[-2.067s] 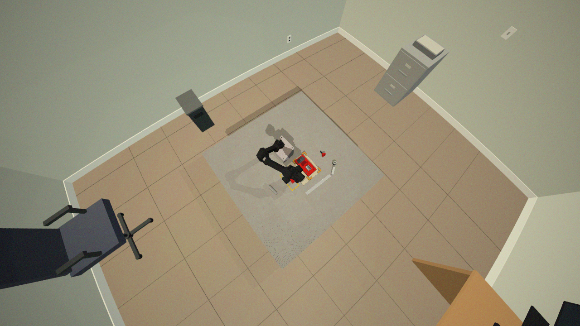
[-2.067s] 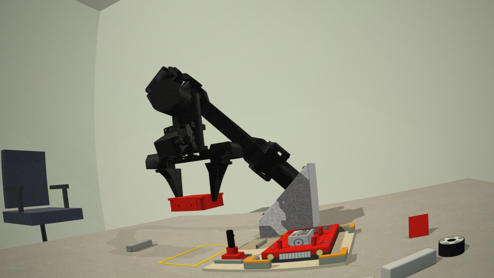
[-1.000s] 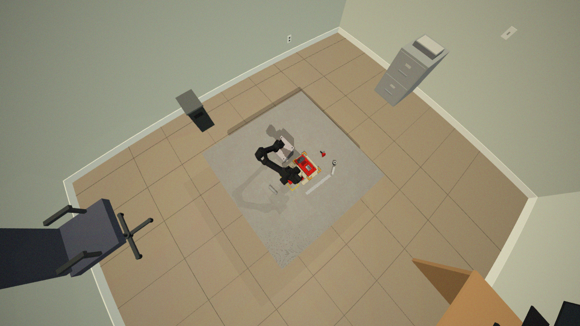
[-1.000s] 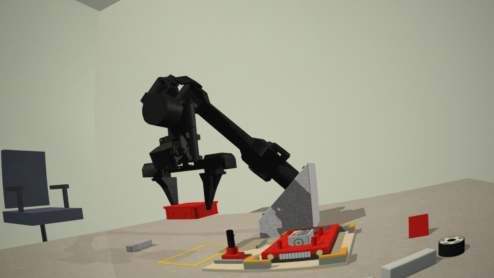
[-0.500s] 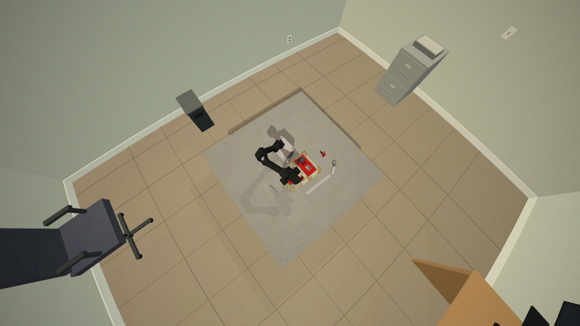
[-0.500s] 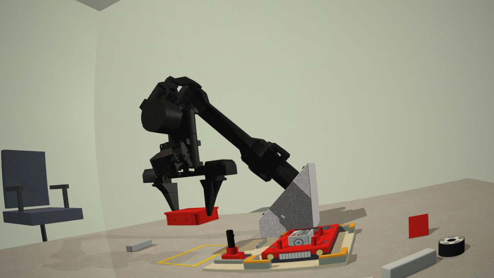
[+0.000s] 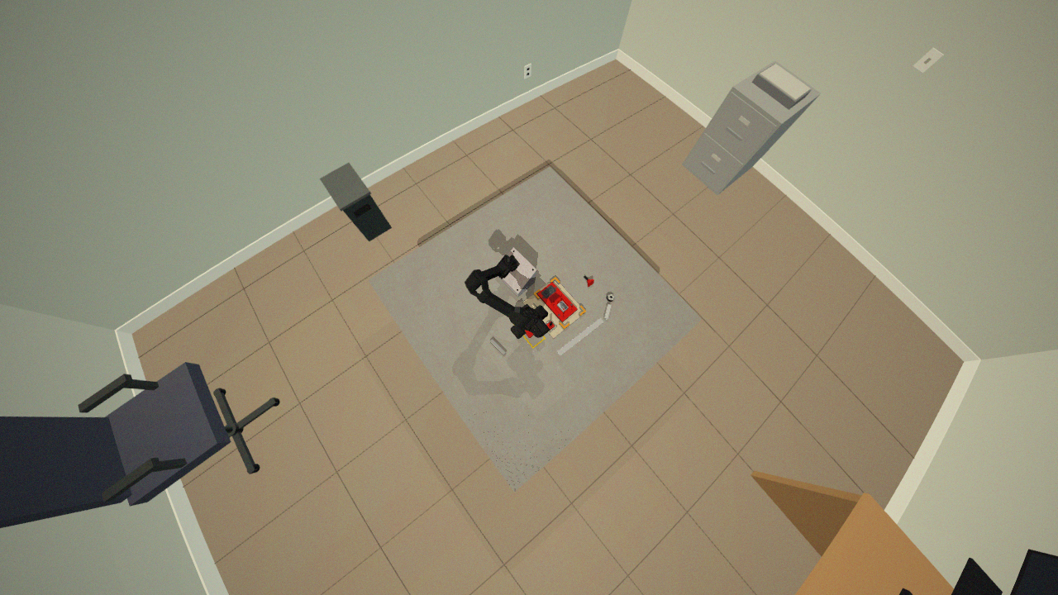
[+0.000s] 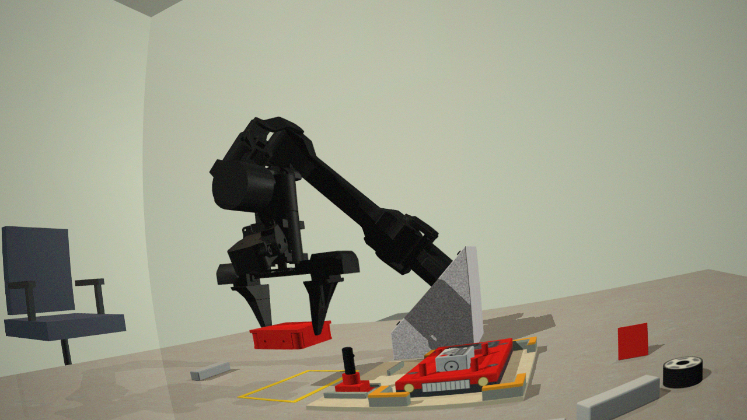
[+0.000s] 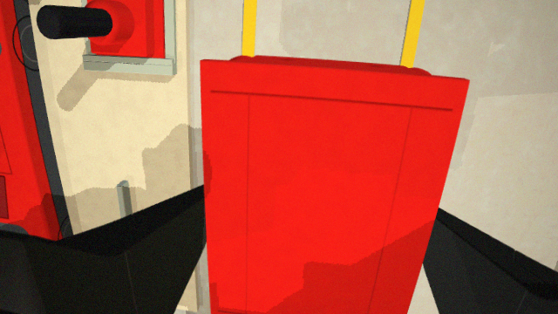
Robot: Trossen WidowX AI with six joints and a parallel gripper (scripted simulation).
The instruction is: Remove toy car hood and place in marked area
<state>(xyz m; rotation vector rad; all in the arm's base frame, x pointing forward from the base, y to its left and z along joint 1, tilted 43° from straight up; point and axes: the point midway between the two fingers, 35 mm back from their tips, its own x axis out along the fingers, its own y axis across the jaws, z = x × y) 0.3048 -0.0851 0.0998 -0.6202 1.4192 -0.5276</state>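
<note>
Right now the black post is 10 cm to the left of my gripper tip, 5 cm ahead of it and 4 cm below it. From my gripper tip the other things lie so: grey engine block (22 cm to the left, 5 cm below, 2 cm ahead); grey bar (39 cm to the left, 18 cm ahead, 6 cm below); red hood (right at my gripper tip).
</note>
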